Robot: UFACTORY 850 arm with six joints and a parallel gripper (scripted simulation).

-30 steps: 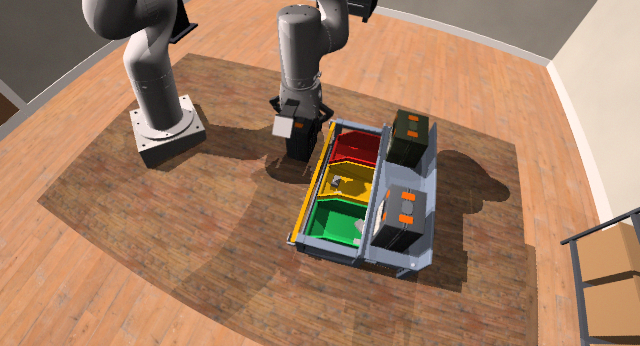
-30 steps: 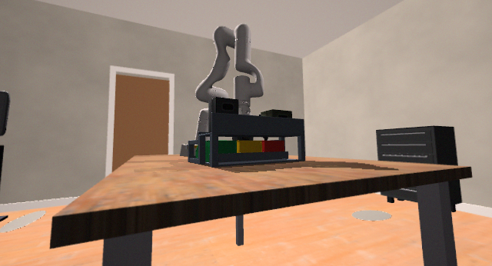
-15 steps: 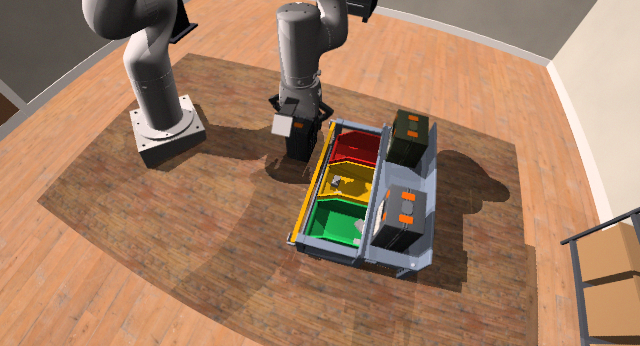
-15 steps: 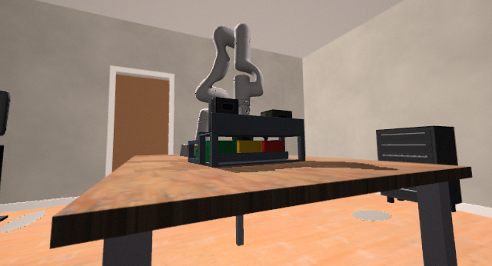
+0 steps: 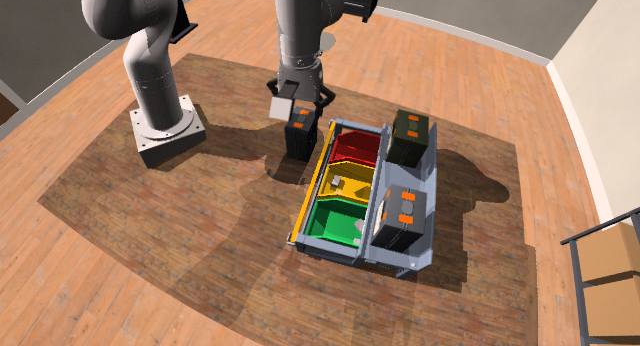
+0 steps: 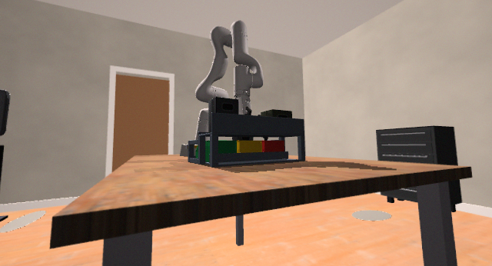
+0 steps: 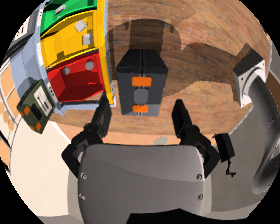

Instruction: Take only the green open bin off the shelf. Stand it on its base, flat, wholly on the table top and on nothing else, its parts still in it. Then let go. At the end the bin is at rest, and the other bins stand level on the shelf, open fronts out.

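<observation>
My hand is 80 mm short of the yellow bar, 110 mm to the left of it and 100 mm above it. From my hand the other things lie so: red bin: 180 mm ahead, 10 mm to the left, 120 mm below; yellow bin: 180 mm ahead, 110 mm to the right, 120 mm below; green bin: 190 mm ahead, 220 mm to the right, 120 mm below.
</observation>
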